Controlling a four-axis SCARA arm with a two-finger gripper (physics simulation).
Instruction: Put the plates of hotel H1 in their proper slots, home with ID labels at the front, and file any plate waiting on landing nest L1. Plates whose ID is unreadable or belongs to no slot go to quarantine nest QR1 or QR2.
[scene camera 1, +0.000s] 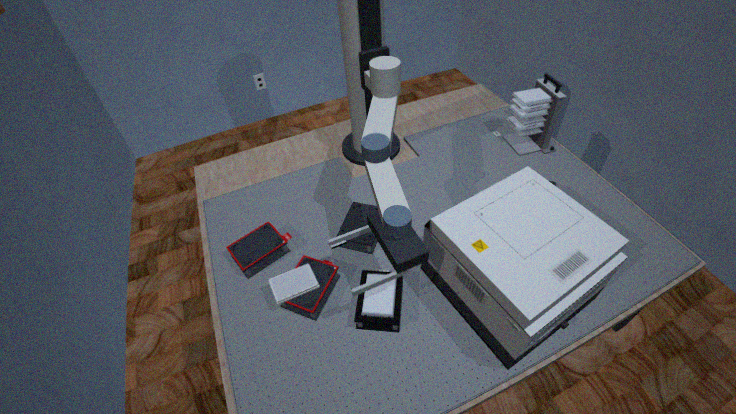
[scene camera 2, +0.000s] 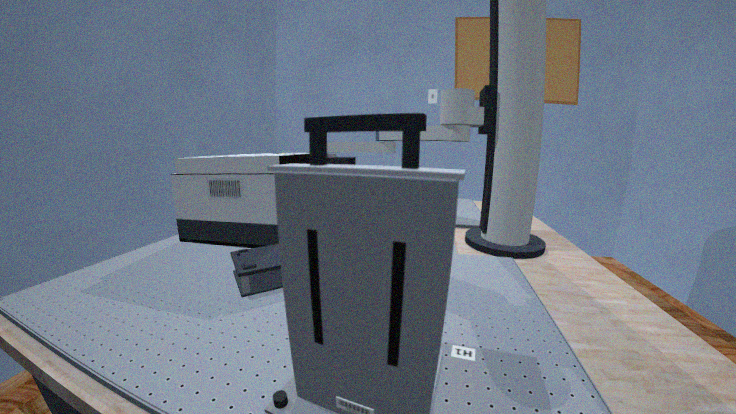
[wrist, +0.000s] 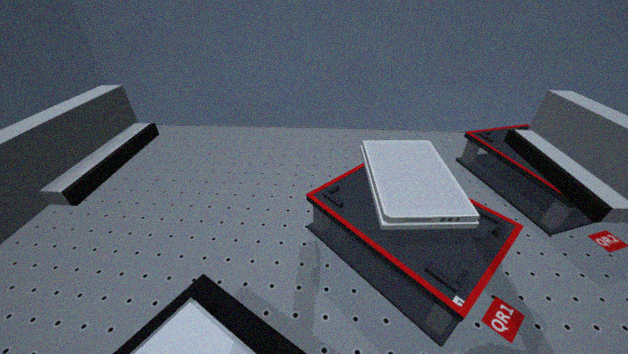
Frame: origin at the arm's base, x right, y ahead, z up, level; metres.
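Where they show: gripper, fingertip midpoint: (scene camera 1: 339, 266) (wrist: 327, 110); arm's base at its link origin: (scene camera 2: 503, 243).
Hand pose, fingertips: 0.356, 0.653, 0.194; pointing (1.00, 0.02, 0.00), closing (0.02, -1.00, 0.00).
Things, the pixels of their top centre, and the offset from my fingertips, as dx, dy, dz.
- quarantine nest QR1 at its top centre: (wrist: 410, 205) (scene camera 1: 307, 281) +0.088, -0.078, -0.125
- Quarantine nest QR2 at its top centre: (wrist: 548, 150) (scene camera 1: 255, 243) +0.202, -0.285, -0.125
- black-rimmed nest at its top centre: (scene camera 1: 379, 294) -0.084, +0.049, -0.121
- large white instrument at its top centre: (scene camera 1: 529, 229) (scene camera 2: 255, 154) -0.454, +0.151, +0.071
- dark nest at its top centre: (scene camera 1: 361, 220) -0.142, -0.224, -0.121
- H1 tag at its top centre: (scene camera 2: 463, 352) -0.885, -0.477, -0.181
My gripper (scene camera 1: 341, 267) (wrist: 327, 110) is open and empty, its fingers wide apart above the nests. A white plate (scene camera 1: 293, 283) (wrist: 420, 180) sits askew on quarantine nest QR1 (scene camera 1: 323, 280) (wrist: 400, 250), overhanging one side; its ID is too blurred to read. Quarantine nest QR2 (scene camera 1: 257, 246) (wrist: 500, 142) is bare. Another white plate (scene camera 1: 379, 303) (wrist: 192, 332) lies in a black-rimmed nest (scene camera 1: 378, 325) (wrist: 203, 284), partly under one finger in scene camera 1. Hotel H1 (scene camera 1: 554, 115) (scene camera 2: 360, 283) holds several white plates (scene camera 1: 530, 110); their labels are unreadable. No L1 label is legible.
A large white instrument (scene camera 1: 514, 226) (scene camera 2: 226, 203) stands right of the gripper in scene camera 1. A dark nest (scene camera 1: 355, 221) without a plate is partly under the gripper. The arm's column (scene camera 1: 351, 77) (scene camera 2: 517, 128) rises at the table's back. An H1 tag (scene camera 2: 463, 352) lies beside the hotel.
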